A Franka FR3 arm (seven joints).
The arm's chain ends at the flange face. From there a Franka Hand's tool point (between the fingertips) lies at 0.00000 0.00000 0.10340 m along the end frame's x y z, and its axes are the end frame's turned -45 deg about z.
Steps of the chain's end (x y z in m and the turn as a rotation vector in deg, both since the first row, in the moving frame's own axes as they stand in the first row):
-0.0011 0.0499 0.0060 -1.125 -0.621 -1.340
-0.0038 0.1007 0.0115 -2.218 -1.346 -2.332
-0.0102 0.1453 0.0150 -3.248 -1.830 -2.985
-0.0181 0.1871 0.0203 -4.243 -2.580 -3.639
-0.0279 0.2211 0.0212 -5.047 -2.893 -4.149
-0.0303 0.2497 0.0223 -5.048 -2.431 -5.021
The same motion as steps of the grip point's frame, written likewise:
-0.0383 0.0352 0.0060 -0.356 -1.235 -1.340
-0.0784 0.0697 0.0114 -0.617 -2.520 -2.332
-0.1164 0.0975 0.0148 -1.003 -3.591 -2.985
-0.1537 0.1219 0.0199 -1.176 -4.825 -3.639
-0.1861 0.1397 0.0207 -1.523 -5.614 -4.149
-0.2074 0.1589 0.0218 -1.850 -5.288 -5.021

